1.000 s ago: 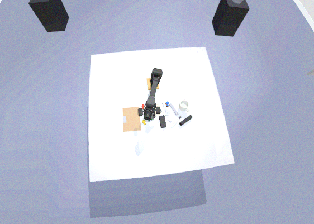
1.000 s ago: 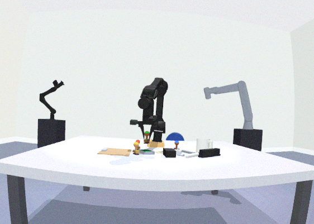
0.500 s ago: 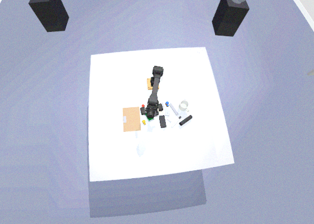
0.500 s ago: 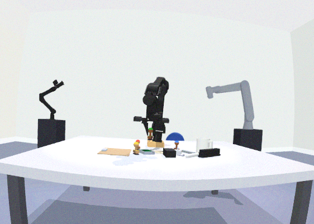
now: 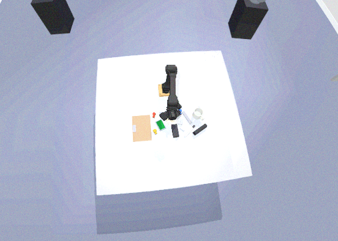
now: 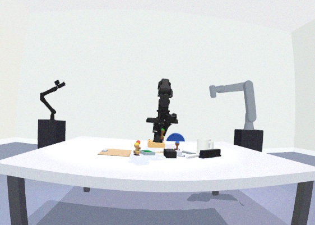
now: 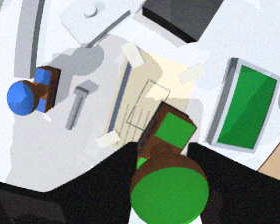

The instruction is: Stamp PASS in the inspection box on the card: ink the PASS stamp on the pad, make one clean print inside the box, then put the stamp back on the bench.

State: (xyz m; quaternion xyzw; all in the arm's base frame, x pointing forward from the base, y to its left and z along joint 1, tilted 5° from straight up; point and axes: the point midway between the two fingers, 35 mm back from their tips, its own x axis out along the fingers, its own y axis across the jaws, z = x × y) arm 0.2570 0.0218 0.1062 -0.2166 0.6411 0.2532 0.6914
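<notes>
My gripper tip is 5 cm past the blue-knobbed stamp, 9 cm to the right of it and 8 cm above it. From my gripper tip the other things lie so: black block: 12 cm ahead, 4 cm to the left, 8 cm below; then green-knobbed PASS stamp: right at my gripper tip; then green ink pad: 6 cm ahead, 8 cm to the right, 9 cm below.
</notes>
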